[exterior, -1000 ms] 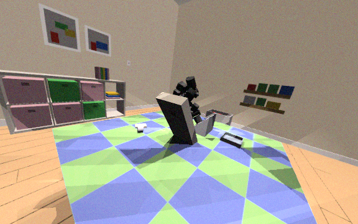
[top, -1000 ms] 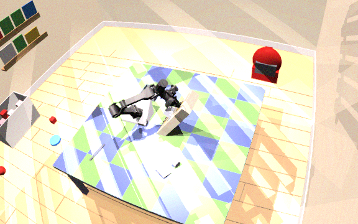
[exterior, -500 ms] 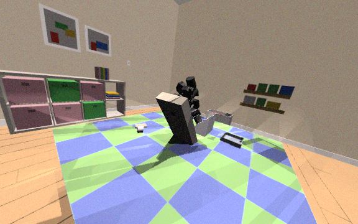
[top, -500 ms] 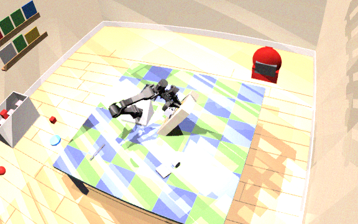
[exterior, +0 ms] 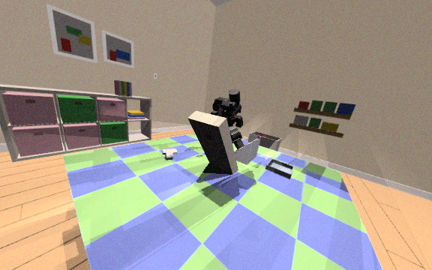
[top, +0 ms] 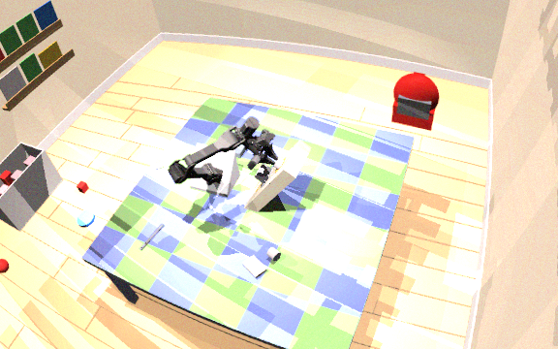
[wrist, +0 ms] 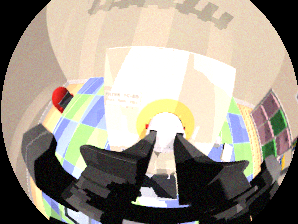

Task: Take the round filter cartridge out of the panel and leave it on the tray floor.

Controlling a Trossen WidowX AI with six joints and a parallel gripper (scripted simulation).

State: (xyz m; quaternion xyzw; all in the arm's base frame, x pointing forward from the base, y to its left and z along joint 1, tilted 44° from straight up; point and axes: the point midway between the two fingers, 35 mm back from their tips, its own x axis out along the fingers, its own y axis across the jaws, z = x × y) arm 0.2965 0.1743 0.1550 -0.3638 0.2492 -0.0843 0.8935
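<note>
My gripper tip is 9 cm above the service panel and 2 cm past it. Round my gripper tip: round filter cartridge (1 cm below, 1 cm ahead); then dark tray (42 cm behind, 26 cm to the left, 25 cm below).
</note>
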